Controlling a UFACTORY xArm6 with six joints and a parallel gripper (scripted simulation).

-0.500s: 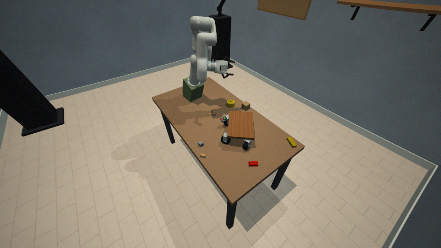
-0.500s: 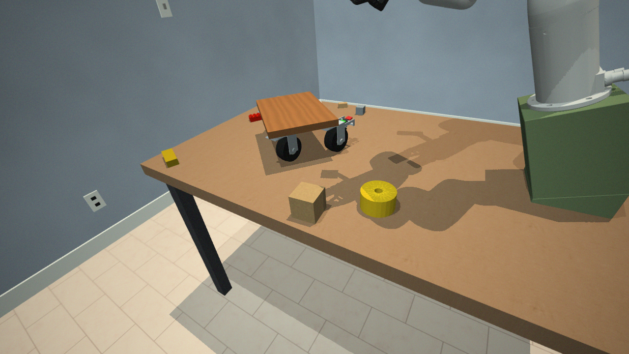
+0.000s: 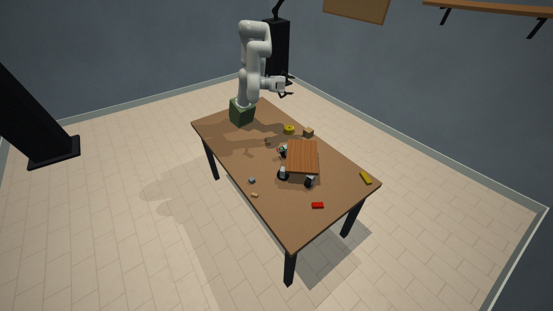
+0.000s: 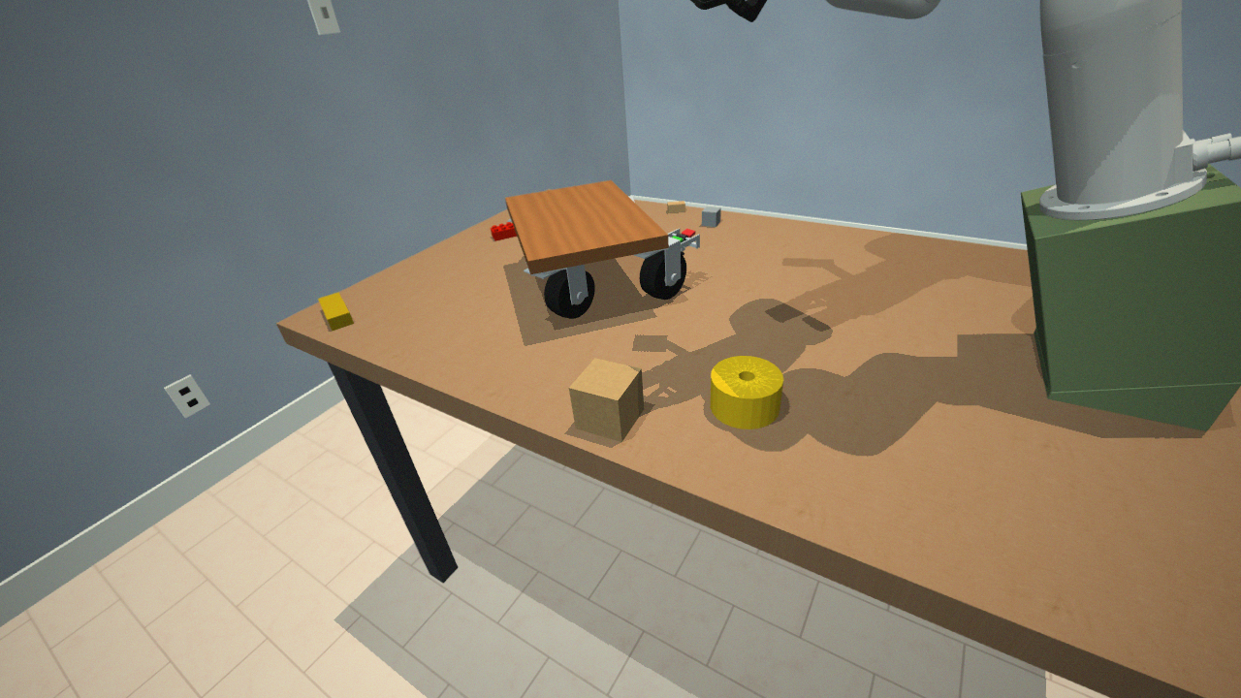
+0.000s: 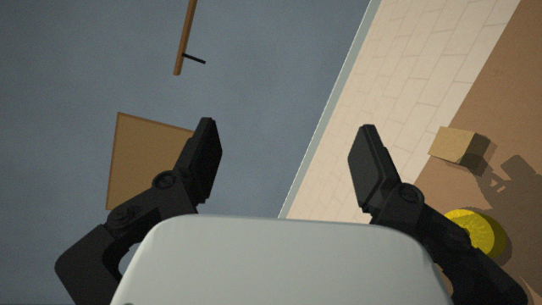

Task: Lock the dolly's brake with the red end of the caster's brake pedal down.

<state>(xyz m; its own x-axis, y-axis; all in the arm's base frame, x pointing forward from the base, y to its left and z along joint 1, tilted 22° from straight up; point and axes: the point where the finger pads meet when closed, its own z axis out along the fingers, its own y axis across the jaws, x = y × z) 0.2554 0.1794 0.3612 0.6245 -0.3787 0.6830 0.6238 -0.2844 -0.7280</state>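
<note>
Now: the brake pedal 37 cm below my hand, 19 cm to the right of it and 13 cm ahead of it. The rest, counted from my hand: grey cube (46 cm to the right, 43 cm below, 21 cm ahead); tan cube (42 cm below, 15 cm to the left, 5 cm ahead); small tan block (50 cm to the right, 44 cm below, 31 cm ahead).
</note>
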